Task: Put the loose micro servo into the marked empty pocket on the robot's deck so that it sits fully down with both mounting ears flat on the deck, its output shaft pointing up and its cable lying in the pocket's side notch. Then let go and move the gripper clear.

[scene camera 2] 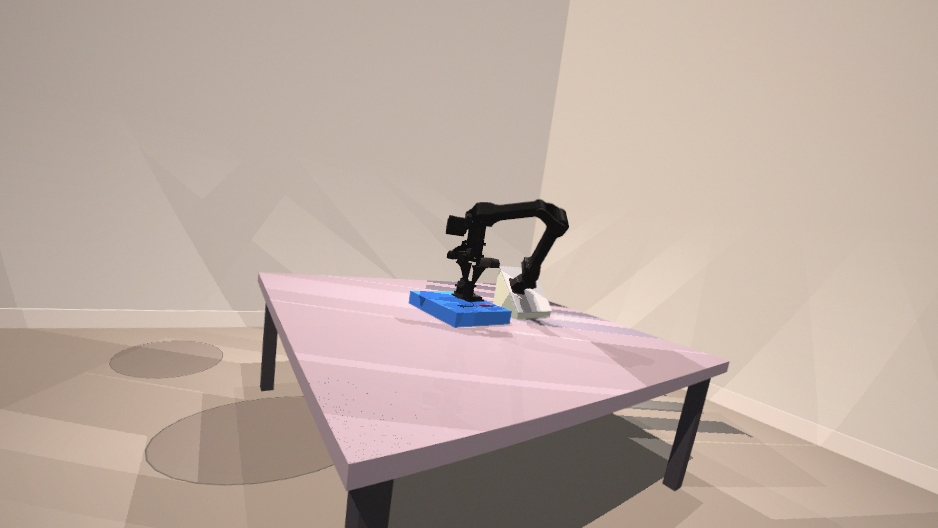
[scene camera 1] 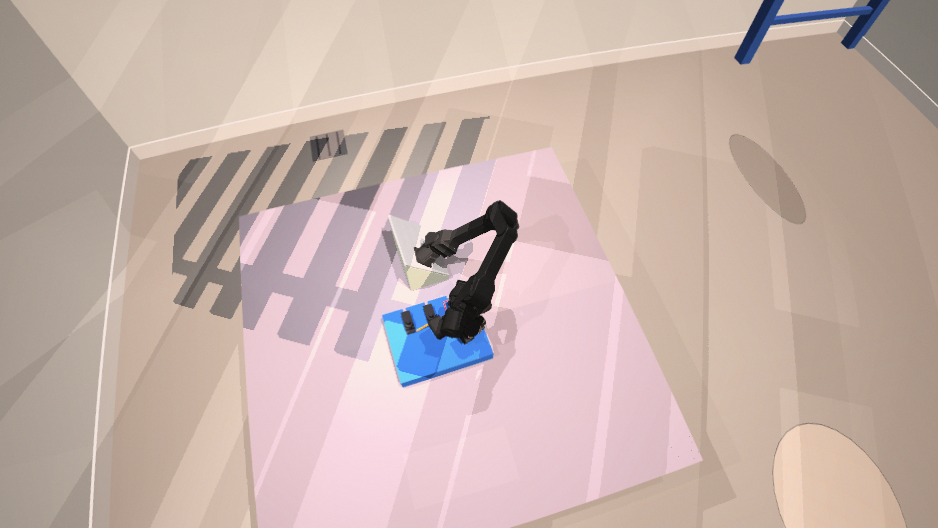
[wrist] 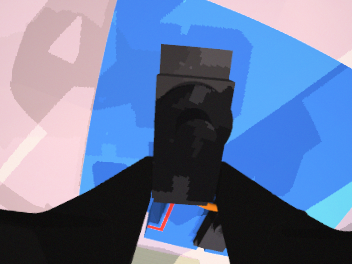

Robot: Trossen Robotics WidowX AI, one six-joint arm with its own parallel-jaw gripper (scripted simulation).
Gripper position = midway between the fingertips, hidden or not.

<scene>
In view: my gripper (scene camera 2: 468,284) and a blue deck (scene camera 2: 442,305).
My gripper shows as well in scene camera 1 (scene camera 1: 460,325) and in the wrist view (wrist: 184,167). The blue deck is seen too in the wrist view (wrist: 284,108).
</scene>
